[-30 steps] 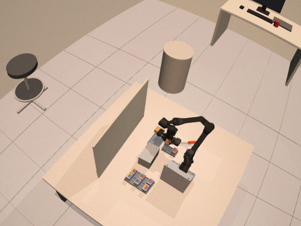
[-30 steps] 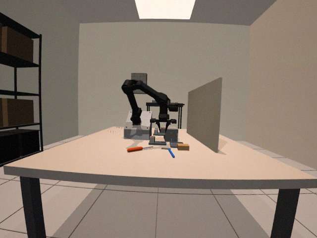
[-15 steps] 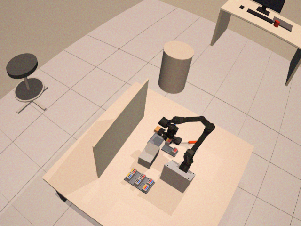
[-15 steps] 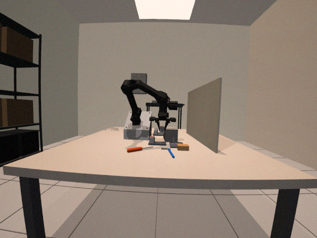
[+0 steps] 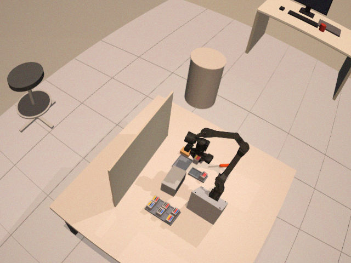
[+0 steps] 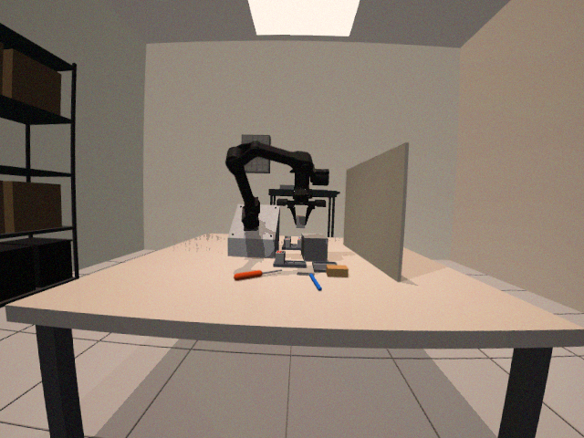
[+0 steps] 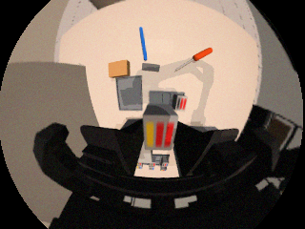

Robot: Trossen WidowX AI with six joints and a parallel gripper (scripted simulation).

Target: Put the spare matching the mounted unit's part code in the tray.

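My gripper tip is now 160 mm above the dark grey flat tray, 100 mm short of it and 30 mm to the left of it. The rest, counted from my gripper tip: holder (150 mm below, 40 mm behind); then grey mounted unit (170 mm to the left, 110 mm below, 70 mm ahead); then grey spare (20 mm above).
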